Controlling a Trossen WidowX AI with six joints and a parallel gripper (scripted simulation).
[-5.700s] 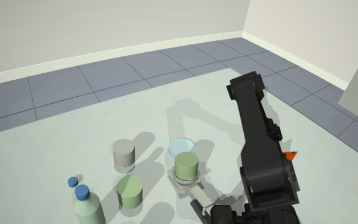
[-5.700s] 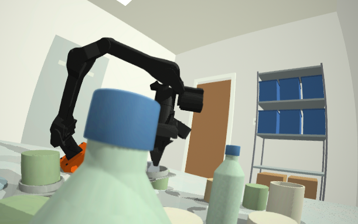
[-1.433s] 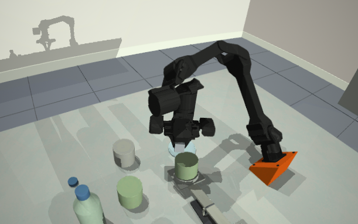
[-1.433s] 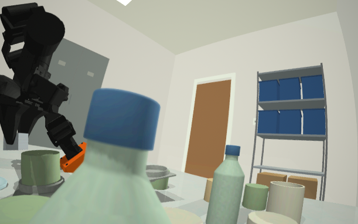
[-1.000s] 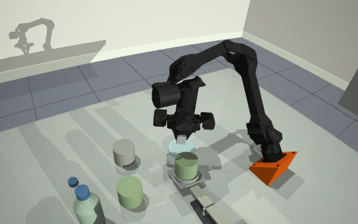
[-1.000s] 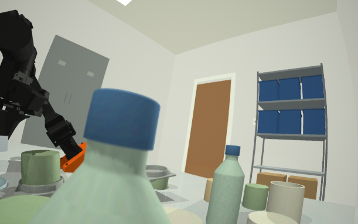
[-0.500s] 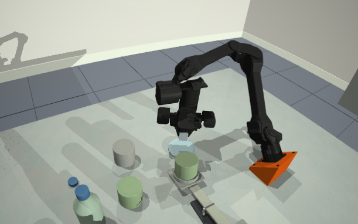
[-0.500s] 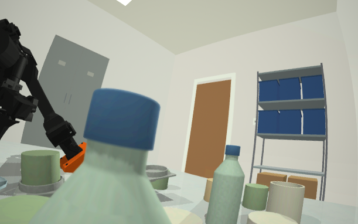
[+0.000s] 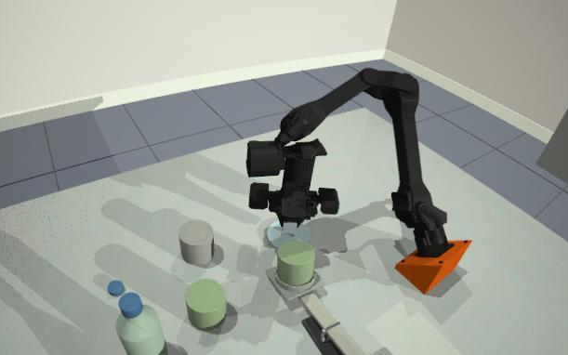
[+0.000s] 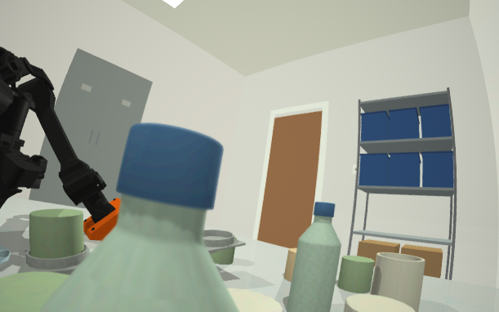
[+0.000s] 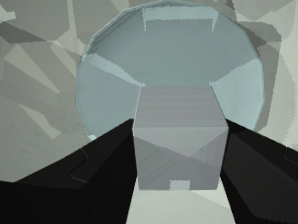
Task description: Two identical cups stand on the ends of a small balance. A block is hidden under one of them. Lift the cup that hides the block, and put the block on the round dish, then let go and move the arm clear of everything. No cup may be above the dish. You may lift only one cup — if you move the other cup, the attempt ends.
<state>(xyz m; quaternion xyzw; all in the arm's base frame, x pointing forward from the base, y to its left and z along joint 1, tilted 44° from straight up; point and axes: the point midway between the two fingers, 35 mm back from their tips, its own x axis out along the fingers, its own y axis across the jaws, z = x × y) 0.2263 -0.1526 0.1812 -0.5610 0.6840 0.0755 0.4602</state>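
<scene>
Right now the pale blue round dish is 3 cm below my gripper tip. Also, from my gripper tip: grey cup: 19 cm ahead, 7 cm to the right; pale grey block: right at my gripper tip; blue cap: 38 cm ahead, 4 cm to the right, 3 cm below.
</scene>
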